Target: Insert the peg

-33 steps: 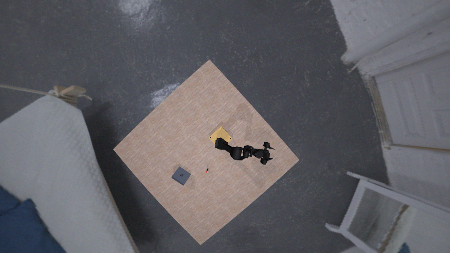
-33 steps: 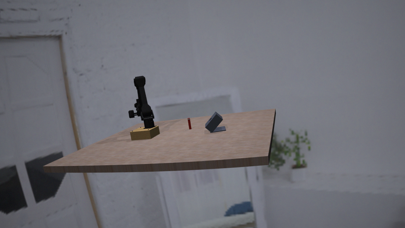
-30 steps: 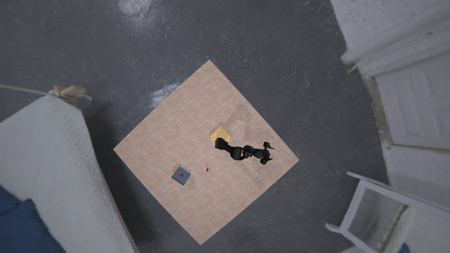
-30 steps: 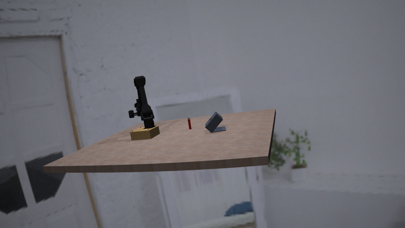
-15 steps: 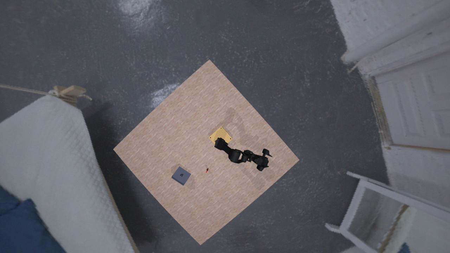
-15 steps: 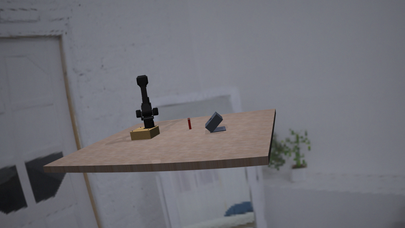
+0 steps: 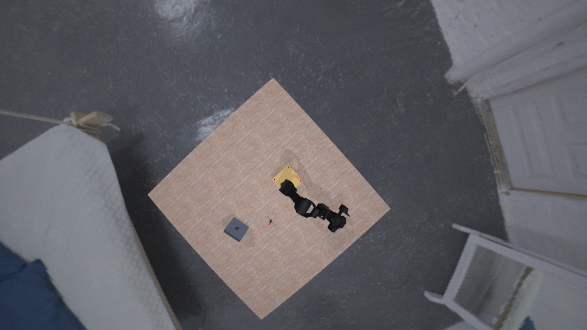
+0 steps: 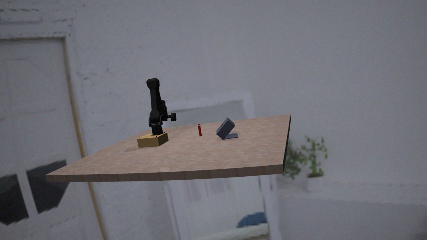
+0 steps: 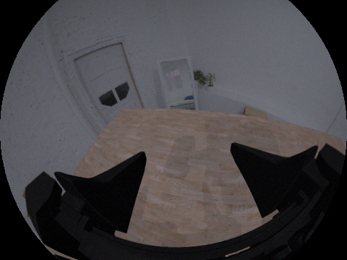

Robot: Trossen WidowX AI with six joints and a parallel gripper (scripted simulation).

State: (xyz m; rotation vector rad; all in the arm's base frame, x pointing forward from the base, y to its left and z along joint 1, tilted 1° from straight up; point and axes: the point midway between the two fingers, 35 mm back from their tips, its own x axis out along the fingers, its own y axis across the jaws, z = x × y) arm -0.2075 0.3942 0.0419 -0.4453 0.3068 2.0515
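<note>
The red peg lies 46 cm ahead of my gripper tip, 26 cm to the right of it and 3 cm below it. The rest, counted from my gripper tip: grey sloped panel 68 cm ahead, 33 cm to the right, 3 cm below.
</note>
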